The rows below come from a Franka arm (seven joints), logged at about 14 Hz.
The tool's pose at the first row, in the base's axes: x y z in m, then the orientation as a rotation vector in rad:
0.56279 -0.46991 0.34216 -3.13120 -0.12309 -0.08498
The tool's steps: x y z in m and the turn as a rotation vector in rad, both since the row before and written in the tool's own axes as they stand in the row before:
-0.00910 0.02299 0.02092 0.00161 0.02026 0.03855
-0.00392 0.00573 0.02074 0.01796 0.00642 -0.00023
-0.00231 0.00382 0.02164 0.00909 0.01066 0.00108
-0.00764 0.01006 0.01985 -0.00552 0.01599 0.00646
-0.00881 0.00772 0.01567 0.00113 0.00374 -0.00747
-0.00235 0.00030 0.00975 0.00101 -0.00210 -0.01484
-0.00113 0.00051 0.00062 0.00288 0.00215 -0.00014
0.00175 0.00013 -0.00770 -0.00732 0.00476 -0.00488
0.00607 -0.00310 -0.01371 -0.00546 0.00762 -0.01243
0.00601 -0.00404 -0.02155 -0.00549 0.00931 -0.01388
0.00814 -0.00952 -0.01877 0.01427 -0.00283 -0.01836
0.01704 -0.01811 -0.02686 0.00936 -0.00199 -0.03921
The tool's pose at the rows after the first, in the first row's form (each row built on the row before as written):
0.55667 -0.49335 0.32067 -3.12854 -0.06260 -0.11624
0.55453 -0.49899 0.29965 -3.11010 -0.06359 -0.12500
0.55411 -0.50225 0.27780 -3.10010 -0.06206 -0.14085
0.54871 -0.51180 0.25699 -3.10397 -0.05127 -0.16587
0.54188 -0.51925 0.24024 -3.10264 -0.06285 -0.17179
0.54063 -0.51929 0.23028 -3.10210 -0.08601 -0.16888
0.53960 -0.51984 0.22952 -3.09899 -0.08633 -0.17194
0.54050 -0.52018 0.23736 -3.10578 -0.09334 -0.18019
0.54476 -0.51718 0.25176 -3.11035 -0.11218 -0.19291
0.54777 -0.51332 0.27396 -3.11454 -0.13331 -0.20833
0.55251 -0.50358 0.29376 -3.10061 -0.16275 -0.20238
0.56395 -0.48482 0.32304 -3.09031 -0.22403 -0.19899

